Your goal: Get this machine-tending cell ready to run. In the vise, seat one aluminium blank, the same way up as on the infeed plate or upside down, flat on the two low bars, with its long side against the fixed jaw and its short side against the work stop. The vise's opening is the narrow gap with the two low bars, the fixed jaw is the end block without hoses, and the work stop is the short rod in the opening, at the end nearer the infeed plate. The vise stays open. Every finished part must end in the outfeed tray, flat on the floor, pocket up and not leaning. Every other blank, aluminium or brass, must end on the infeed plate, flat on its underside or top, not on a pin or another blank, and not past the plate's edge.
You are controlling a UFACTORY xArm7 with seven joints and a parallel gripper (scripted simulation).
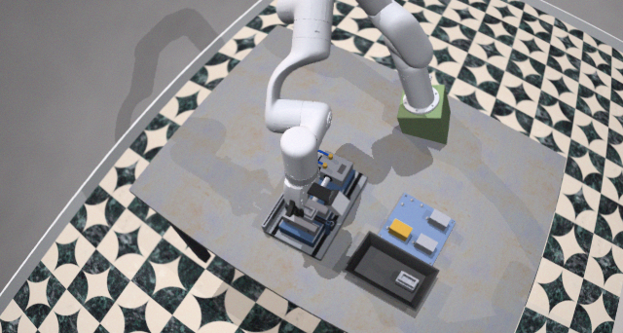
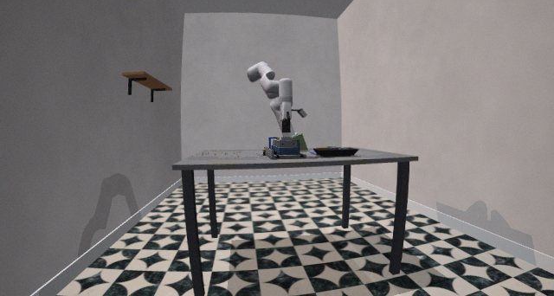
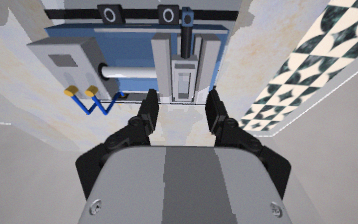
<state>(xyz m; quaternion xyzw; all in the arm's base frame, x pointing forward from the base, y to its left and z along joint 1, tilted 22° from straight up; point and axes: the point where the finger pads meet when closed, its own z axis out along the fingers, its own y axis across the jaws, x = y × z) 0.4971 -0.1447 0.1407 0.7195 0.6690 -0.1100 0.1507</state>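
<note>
My hand is 8 cm above the moving jaw and 3 cm past it. Also, from my hand: fixed jaw: 8 cm below, 3 cm ahead; then vise: 12 cm below, 7 cm behind, 1 cm to the left; then dark work stop rod: 7 cm below, 5 cm to the left, 1 cm ahead.
</note>
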